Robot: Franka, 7 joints.
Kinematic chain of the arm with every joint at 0, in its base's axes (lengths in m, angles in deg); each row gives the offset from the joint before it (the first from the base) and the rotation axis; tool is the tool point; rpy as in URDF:
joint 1: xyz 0 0 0.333 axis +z
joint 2: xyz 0 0 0 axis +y
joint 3: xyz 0 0 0.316 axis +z
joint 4: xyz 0.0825 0 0 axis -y
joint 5: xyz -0.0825 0 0.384 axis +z
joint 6: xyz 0 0 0 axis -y
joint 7: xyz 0.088 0 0 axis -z
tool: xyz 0 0 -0.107 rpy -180 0 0
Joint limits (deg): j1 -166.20..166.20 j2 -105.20..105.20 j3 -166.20..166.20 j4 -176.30..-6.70 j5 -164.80..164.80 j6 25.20..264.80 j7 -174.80..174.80
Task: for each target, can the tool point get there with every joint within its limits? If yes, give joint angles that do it. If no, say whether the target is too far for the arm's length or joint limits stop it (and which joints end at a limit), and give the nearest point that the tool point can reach.
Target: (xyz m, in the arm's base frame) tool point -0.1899 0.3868 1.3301
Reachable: no: too far | nearest point -0.1500 0.3055 1.1205 | short by 0.228 m
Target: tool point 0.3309 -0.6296 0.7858
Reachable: yes | joints -90.21 49.19 69.79 -40.69 -66.68 164.36 124.17
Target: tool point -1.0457 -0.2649 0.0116
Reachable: no: too far | nearest point -0.7970 -0.2019 0.0880 | short by 0.268 m
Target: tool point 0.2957 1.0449 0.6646
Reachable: no: too far | nearest point 0.2234 0.7895 0.5835 | short by 0.278 m
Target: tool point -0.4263 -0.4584 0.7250
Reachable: yes | joints -4.28 -62.04 -72.32 -62.02 3.99 95.74 3.10
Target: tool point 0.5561 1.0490 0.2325
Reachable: no: too far | nearest point 0.4004 0.7553 0.2606 | short by 0.334 m
